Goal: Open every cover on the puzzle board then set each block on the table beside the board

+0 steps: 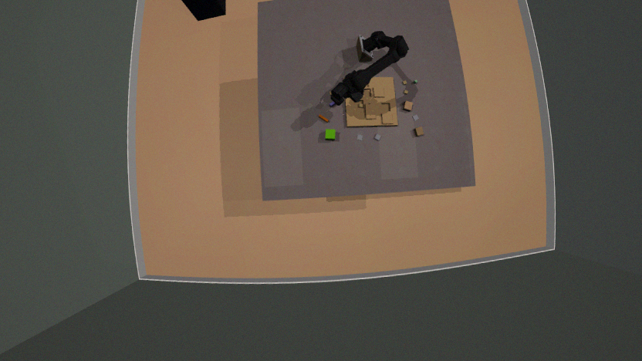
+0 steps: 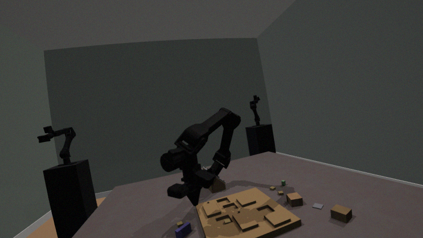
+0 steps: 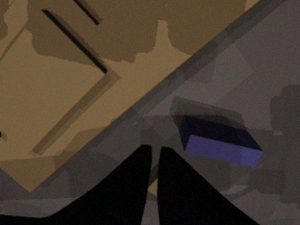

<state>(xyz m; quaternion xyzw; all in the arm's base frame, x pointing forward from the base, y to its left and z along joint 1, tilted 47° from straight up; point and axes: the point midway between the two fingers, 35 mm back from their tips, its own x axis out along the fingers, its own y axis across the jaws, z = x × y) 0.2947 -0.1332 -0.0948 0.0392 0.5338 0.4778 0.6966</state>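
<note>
My gripper tip is 1 cm short of the purple piece, 6 cm to the left of it and 7 cm above it. Round my gripper tip: orange stick 10 cm ahead, 13 cm to the right, 8 cm below; then green cube 20 cm ahead, 10 cm to the right, 6 cm below; then tiny green piece 8 cm behind, 45 cm to the left, 8 cm below.
</note>
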